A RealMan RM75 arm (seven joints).
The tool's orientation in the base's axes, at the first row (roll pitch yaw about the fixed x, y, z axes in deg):
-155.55 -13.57 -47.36
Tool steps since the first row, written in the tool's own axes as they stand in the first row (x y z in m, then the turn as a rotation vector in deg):
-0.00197 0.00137 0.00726 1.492 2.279 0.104
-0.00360 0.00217 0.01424 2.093 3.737 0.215
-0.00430 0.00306 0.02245 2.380 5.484 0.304
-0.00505 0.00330 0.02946 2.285 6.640 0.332
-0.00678 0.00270 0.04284 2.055 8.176 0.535
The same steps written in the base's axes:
0.00114 0.00136 -0.00744 -0.347 -2.622 -0.659
0.00272 0.00284 -0.01432 -0.782 -4.042 -1.203
0.00540 0.00374 -0.02211 -1.608 -5.438 -1.917
0.00791 0.00497 -0.02858 -2.356 -6.162 -2.429
0.01315 0.00827 -0.04059 -3.344 -7.029 -3.281

